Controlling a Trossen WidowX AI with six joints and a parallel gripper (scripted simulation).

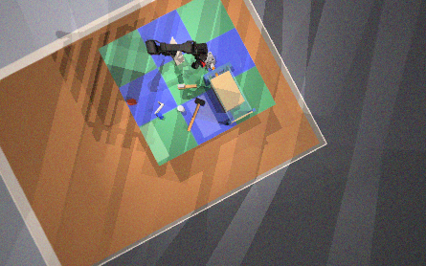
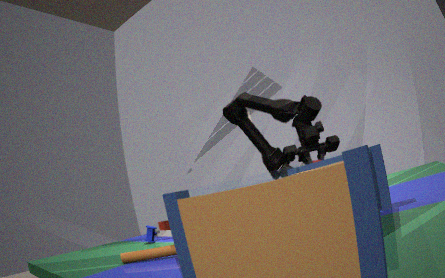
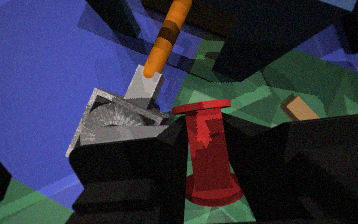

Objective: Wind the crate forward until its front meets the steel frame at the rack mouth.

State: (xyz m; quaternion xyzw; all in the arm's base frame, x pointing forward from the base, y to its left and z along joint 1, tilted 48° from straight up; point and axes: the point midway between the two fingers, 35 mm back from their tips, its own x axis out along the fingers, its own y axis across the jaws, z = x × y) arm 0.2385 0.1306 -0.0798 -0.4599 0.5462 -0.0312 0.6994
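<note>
The winch lies 70 mm behind my gripper tip, 80 mm to the left of it and 100 mm below it. From my gripper tip the other things lie so: blue-framed guard cubby 350 mm ahead, 60 mm to the left, 50 mm below; then red grip 20 mm behind, 10 mm to the right; then blue piece 140 mm ahead, 590 mm to the right, 100 mm below.
</note>
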